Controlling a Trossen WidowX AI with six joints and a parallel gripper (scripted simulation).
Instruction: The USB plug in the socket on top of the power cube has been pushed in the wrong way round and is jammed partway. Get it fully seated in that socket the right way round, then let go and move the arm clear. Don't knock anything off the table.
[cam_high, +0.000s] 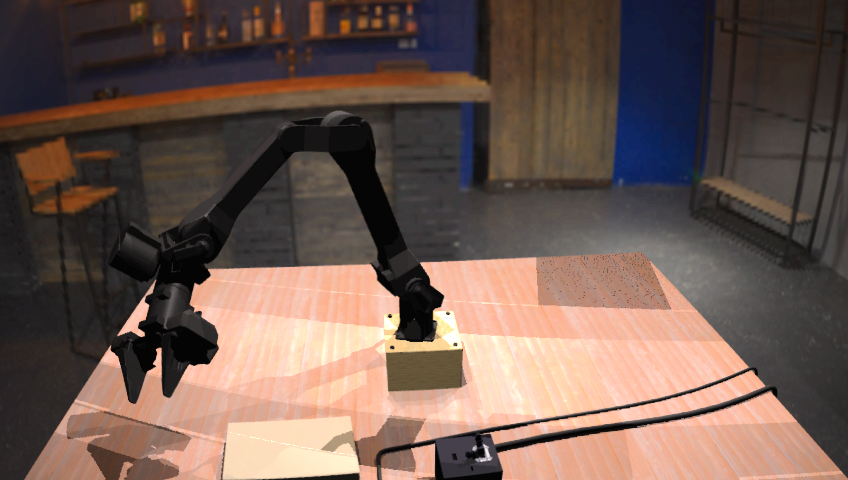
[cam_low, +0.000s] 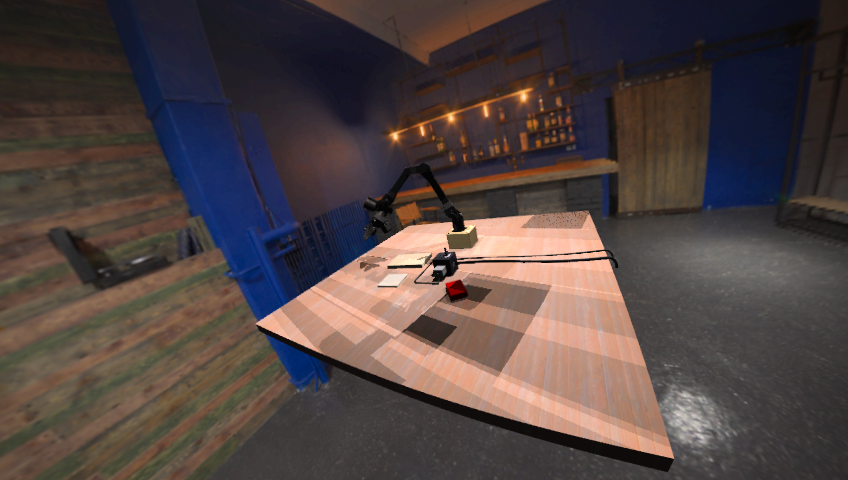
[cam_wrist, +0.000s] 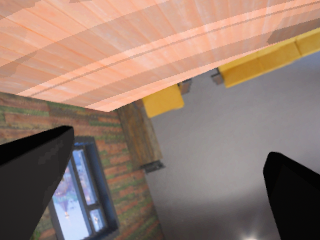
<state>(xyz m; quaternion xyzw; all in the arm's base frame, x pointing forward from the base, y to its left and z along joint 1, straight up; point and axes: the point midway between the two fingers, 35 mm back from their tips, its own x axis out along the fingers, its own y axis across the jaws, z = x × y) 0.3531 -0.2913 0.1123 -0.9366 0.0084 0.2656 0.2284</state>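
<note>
Right now my gripper tip is 410 mm to the right of the dark USB plug, 90 mm past it and 90 mm above it. From my gripper tip the other things lie so: red object: 520 mm to the left, 170 mm below, 30 mm ahead; then cream pad: 170 mm below, 130 mm to the left, 120 mm behind.
</note>
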